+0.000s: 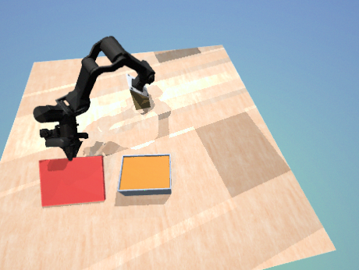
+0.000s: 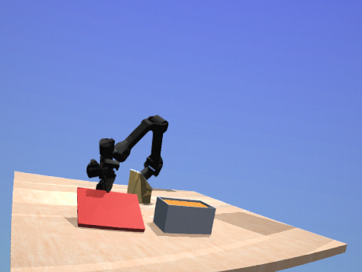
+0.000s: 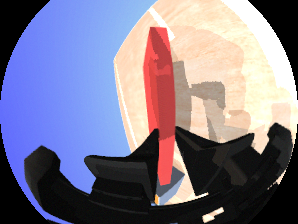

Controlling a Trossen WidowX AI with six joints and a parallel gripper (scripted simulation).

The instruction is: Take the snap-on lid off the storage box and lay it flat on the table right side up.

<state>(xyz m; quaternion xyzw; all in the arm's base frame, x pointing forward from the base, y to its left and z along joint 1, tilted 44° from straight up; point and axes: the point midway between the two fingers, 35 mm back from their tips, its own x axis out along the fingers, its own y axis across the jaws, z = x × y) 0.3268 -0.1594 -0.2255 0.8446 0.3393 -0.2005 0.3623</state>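
Right now the red lid is 70 mm ahead of my gripper tip and 40 mm below it. Also, from my gripper tip: blue-grey box: 290 mm to the left, 100 mm ahead, 40 mm below.
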